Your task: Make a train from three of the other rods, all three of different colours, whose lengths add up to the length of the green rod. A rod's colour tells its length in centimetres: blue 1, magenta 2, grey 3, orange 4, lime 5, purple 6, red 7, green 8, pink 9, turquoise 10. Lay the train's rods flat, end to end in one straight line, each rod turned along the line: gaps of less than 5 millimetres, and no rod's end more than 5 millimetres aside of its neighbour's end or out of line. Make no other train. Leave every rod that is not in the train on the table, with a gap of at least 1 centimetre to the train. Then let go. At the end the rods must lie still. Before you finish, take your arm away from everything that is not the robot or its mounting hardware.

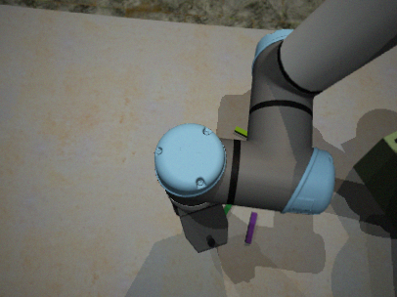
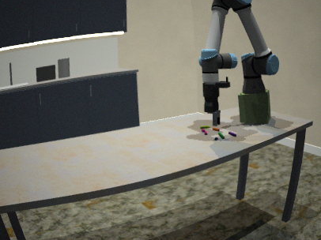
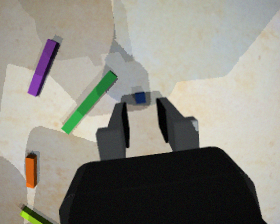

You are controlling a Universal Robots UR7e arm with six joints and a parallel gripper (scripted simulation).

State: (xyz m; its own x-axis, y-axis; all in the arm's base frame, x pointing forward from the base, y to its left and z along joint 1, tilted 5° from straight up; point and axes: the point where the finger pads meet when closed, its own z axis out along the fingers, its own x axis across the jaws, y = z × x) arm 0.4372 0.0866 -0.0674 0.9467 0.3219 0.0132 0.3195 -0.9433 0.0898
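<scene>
The blue rod lies 80 mm below my hand. Round my hand: purple rod: 100 mm behind, 80 mm below, 10 mm to the left; orange rod: 110 mm to the right, 110 mm behind, 80 mm below; green rod: 80 mm below, 50 mm behind, 10 mm to the right.
</scene>
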